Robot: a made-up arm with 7 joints. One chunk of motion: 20 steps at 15 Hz.
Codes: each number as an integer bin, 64 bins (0 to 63) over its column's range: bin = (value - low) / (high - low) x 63, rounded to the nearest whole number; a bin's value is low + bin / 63 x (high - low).
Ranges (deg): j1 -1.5..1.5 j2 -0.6..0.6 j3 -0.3..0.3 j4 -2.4..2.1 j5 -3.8..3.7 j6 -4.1..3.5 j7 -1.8..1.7
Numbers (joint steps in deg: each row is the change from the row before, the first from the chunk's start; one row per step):
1: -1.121 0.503 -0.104 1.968 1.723 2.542 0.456
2: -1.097 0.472 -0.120 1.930 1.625 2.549 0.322
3: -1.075 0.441 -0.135 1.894 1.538 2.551 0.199
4: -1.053 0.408 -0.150 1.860 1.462 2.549 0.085
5: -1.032 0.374 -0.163 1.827 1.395 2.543 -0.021
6: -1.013 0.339 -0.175 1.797 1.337 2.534 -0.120
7: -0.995 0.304 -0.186 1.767 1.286 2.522 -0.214
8: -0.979 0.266 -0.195 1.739 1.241 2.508 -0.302
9: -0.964 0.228 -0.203 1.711 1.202 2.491 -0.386
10: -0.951 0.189 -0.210 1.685 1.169 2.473 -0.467
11: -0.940 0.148 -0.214 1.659 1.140 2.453 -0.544
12: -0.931 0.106 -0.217 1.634 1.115 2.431 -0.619
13: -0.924 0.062 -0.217 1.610 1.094 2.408 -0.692
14: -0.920 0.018 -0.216 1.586 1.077 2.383 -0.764
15: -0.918 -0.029 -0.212 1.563 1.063 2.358 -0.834
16: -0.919 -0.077 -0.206 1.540 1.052 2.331 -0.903
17: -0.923 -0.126 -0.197 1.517 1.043 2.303 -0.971
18: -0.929 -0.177 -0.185 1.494 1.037 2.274 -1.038
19: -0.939 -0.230 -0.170 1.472 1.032 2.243 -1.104
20: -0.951 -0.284 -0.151 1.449 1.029 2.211 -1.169
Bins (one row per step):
1: 8 58 21 61 46 55 41
2: 8 56 19 61 46 55 38
3: 9 55 17 60 45 55 36
4: 9 53 16 60 44 55 34
5: 10 51 14 59 44 55 32
6: 10 49 13 59 43 55 30
7: 11 47 12 58 43 55 29
8: 11 45 11 58 42 55 27
9: 11 43 10 58 42 55 25
10: 12 41 9 57 42 54 24
11: 12 39 9 57 41 54 23
12: 12 37 9 56 41 54 21
13: 12 35 9 56 41 54 20
14: 12 32 9 56 41 54 19
15: 12 30 9 55 41 54 17
16: 12 27 10 55 41 53 16
17: 12 25 11 55 41 53 15
18: 12 22 12 55 41 53 14
19: 12 19 14 54 41 53 13
20: 12 17 16 54 41 52 11

